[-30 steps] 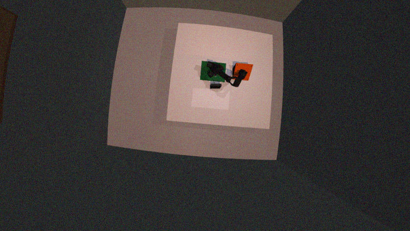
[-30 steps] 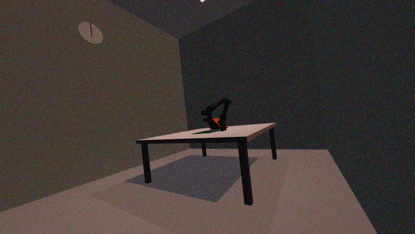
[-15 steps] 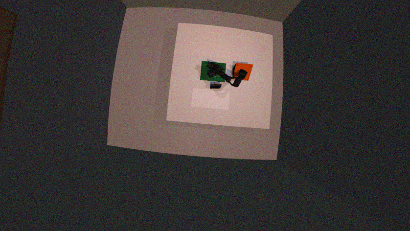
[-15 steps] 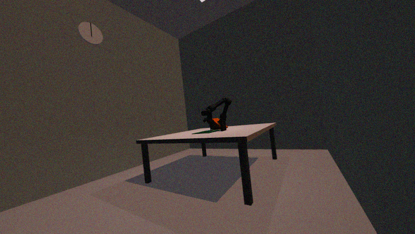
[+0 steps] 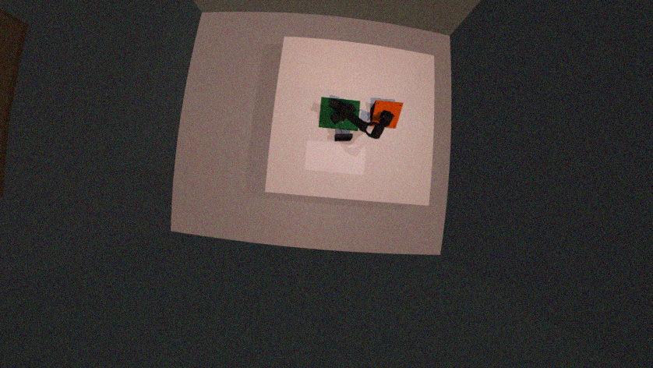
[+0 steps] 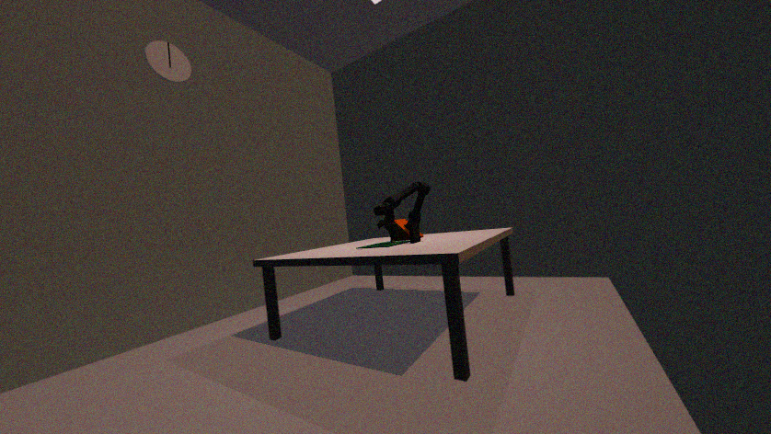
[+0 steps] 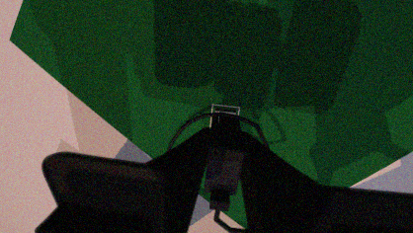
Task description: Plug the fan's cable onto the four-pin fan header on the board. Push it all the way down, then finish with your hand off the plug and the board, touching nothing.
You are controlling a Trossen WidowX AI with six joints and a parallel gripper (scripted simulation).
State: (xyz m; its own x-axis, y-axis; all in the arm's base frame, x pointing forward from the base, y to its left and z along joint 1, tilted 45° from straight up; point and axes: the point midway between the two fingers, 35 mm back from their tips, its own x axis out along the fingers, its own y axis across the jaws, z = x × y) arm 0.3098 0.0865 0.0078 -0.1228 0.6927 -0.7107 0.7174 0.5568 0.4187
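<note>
Right now the dark fan plug is 1 cm behind my gripper tip, 1 cm to the left of it and 1 cm above it. Round my gripper tip: fan (3 cm behind, 15 cm to the left, 3 cm above); green board (2 cm ahead, 4 cm to the right, 5 cm below); four-pin header (1 cm behind, 1 cm to the left, 3 cm below).
</note>
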